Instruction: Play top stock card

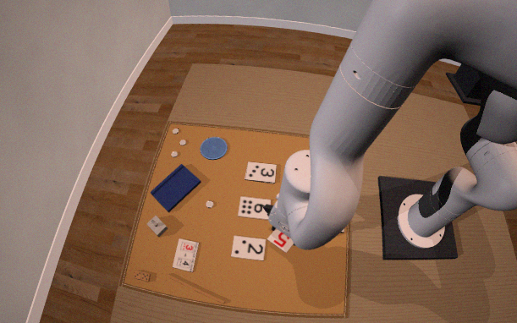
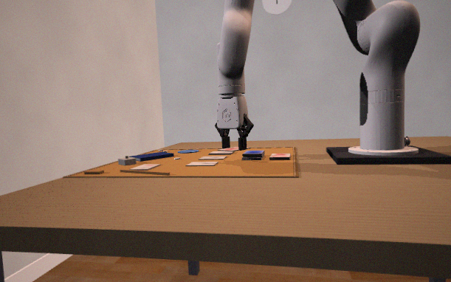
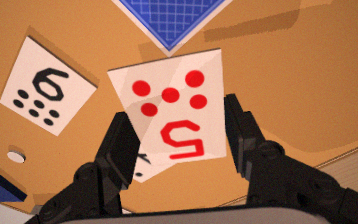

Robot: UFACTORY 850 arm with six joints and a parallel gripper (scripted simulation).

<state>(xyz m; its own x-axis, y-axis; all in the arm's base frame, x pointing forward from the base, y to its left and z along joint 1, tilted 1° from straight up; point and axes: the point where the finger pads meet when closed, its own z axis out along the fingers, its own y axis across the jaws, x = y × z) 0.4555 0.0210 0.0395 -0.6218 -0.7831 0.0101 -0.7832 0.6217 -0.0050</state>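
Right now my hand is 12 cm short of the card cloth, 9 cm to the left of it and 7 cm above it. Round my hand: grey block: 37 cm ahead, 4 cm below, 2 cm to the right; blue book: 33 cm ahead, 15 cm to the right, 5 cm below; red 5 card: 1 cm below.
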